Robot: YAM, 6 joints.
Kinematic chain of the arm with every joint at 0, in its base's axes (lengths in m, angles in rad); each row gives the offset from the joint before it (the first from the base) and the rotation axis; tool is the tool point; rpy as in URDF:
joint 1: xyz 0 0 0.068 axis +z
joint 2: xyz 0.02 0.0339 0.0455 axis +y
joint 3: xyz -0.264 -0.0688 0 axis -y
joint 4: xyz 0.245 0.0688 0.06 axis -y
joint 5: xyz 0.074 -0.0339 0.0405 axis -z
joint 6: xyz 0.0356 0 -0.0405 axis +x
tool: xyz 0 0 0 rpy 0 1.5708 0
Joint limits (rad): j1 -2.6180..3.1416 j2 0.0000..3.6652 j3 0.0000..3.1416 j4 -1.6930..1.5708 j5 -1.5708..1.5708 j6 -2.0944..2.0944
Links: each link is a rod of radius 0.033 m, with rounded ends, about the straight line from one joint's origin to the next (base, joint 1, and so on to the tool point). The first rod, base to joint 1, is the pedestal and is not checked.
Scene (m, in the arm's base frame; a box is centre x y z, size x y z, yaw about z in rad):
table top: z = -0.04
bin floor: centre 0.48 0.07 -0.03 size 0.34 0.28 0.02 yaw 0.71
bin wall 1: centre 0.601 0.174 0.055 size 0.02 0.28 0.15 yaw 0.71
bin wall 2: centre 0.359 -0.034 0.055 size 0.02 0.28 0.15 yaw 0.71
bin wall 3: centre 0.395 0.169 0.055 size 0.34 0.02 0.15 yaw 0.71
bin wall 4: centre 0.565 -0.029 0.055 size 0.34 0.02 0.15 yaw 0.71
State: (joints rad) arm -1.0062 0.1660 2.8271 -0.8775 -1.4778 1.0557
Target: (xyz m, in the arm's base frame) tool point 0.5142 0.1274 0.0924
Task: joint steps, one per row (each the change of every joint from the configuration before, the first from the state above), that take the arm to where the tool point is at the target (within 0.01 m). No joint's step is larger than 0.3 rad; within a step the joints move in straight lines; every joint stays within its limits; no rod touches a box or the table.
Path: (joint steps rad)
1: 0.1316 0.2762 -0.0763 0.0241 0.0221 0.0000
2: 0.1317 0.2762 -0.0763 0.0241 0.0221 0.0000
3: 0.1316 0.2762 -0.0764 0.0240 0.0221 0.0000
4: 0.1316 0.2762 -0.0763 0.0241 0.0222 0.0000
5: 0.1317 0.2762 -0.0763 0.0241 0.0221 0.0000
6: 0.1316 0.2762 -0.0763 0.0241 0.0221 0.0000
7: 0.1316 0.2762 -0.0764 0.0241 0.0221 0.0000
8: 0.1316 0.2762 -0.0763 0.0240 0.0221 0.0000
9: 0.1317 0.2762 -0.0763 0.0241 0.0221 0.0000

